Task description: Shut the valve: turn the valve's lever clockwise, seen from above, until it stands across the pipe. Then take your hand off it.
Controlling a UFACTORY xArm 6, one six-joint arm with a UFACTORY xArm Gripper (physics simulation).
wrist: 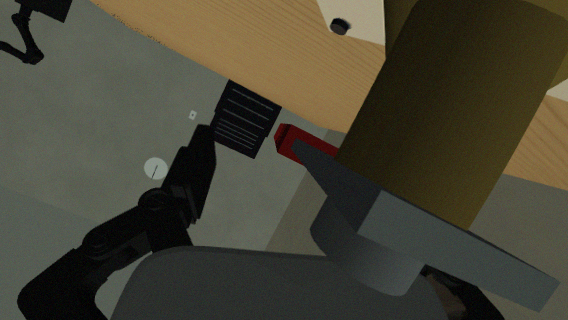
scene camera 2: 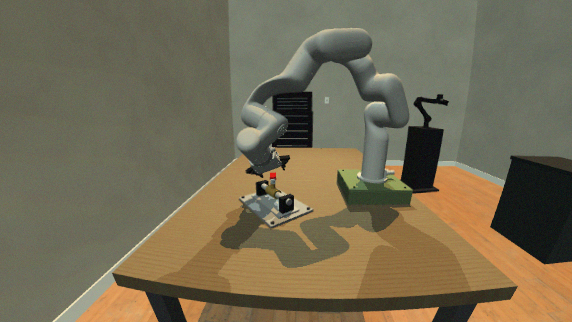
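Observation:
The valve has a brass body (scene camera 2: 272, 191) on a pipe between two black supports, on a pale base plate (scene camera 2: 300, 210) (wrist: 357, 12). Its brass stem (wrist: 440, 115) looms large in the wrist view. The grey lever (wrist: 450, 245) crosses the stem's end, with a red grip (scene camera 2: 273, 176) (wrist: 310, 145) at its far end. The lever's exact angle to the pipe cannot be told. My gripper (scene camera 2: 270, 166) (wrist: 289, 154) is open and empty, tilted, just above and behind the lever in the scene view. In the wrist view the valve hides most of one finger; contact cannot be told.
The wooden table (scene camera 2: 175, 250) (wrist: 200, 40) carries the valve and the arm's green base block (scene camera 2: 375, 196) to the right. A black drawer cabinet (scene camera 2: 292, 120) (wrist: 247, 120) stands behind the table. A black pedestal (scene camera 2: 422, 157) with a small arm and a black box (scene camera 2: 535, 200) stand right.

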